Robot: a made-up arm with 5 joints. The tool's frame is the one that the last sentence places.
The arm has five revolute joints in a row. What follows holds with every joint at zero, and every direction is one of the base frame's. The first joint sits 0.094 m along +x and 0.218 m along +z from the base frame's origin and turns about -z. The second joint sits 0.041 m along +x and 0.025 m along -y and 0.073 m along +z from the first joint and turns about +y. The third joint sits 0.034 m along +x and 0.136 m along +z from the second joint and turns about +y. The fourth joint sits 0.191 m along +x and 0.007 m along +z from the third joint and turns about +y. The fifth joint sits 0.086 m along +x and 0.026 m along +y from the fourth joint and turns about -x. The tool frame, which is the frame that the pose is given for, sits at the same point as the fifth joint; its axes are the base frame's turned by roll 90, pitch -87.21 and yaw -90 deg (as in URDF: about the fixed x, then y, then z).
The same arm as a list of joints. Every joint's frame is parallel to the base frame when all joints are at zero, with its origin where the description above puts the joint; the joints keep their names.
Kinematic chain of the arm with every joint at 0, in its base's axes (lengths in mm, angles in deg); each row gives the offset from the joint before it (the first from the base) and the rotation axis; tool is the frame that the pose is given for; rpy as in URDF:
joint 1: xyz 94 0 218 axis -z
joint 2: xyz 41 -25 73 axis +y
joint 3: xyz 34 0 136 axis +y
joint 4: xyz 191 0 7 axis +y
joint 5: xyz 86 26 0 axis -x
tool: xyz 0 0 0 rpy 90 -87.21 -90

